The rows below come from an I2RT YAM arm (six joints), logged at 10 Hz.
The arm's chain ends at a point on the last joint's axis. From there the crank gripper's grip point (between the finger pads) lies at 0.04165 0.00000 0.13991 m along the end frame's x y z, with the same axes.
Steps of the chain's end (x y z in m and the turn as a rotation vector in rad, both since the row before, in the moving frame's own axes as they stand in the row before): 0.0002 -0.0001 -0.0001 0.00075 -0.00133 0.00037; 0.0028 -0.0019 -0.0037 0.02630 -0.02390 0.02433; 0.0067 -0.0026 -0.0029 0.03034 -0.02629 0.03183; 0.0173 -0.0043 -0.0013 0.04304 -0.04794 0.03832; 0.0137 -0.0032 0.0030 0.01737 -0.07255 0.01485
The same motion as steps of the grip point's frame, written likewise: 0.0000 -0.0002 0.0000 0.00075 -0.00133 0.00037; -0.0005 -0.0046 -0.0028 0.02630 -0.02390 0.02433; 0.0031 -0.0056 -0.0019 0.03034 -0.02629 0.03183; 0.0106 -0.0089 0.0004 0.04304 -0.04794 0.03832; 0.0035 -0.0051 0.0056 0.01737 -0.07255 0.01485
